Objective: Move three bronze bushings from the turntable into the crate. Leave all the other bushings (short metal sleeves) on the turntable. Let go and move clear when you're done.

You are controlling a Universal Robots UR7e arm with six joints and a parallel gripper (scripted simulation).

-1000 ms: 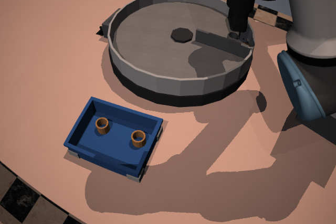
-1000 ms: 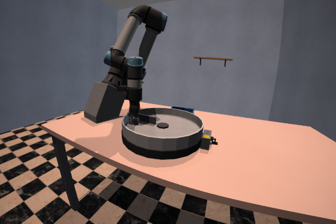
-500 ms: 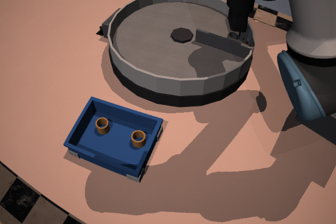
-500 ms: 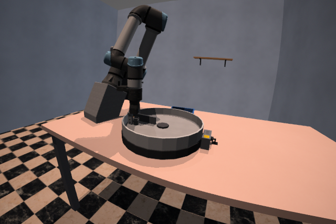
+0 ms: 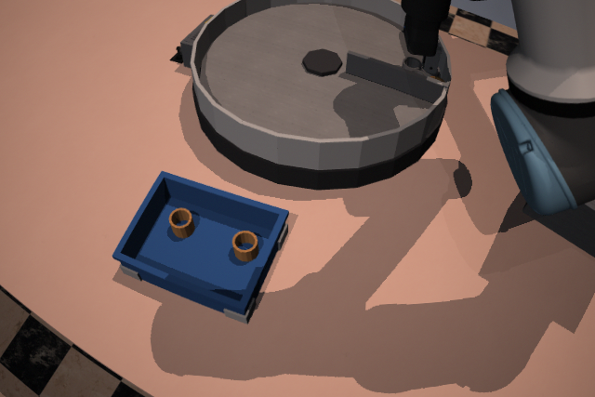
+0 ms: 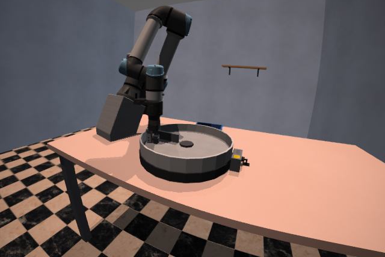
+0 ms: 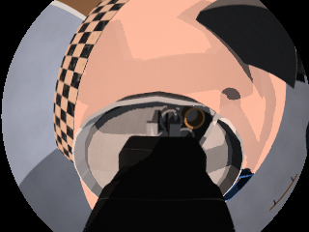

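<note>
My gripper is now 150 mm short of the grey turntable, 90 mm to the right of it and 20 mm above it. Round my hand: blue crate 440 mm to the left, 100 mm ahead, 50 mm below.
</note>
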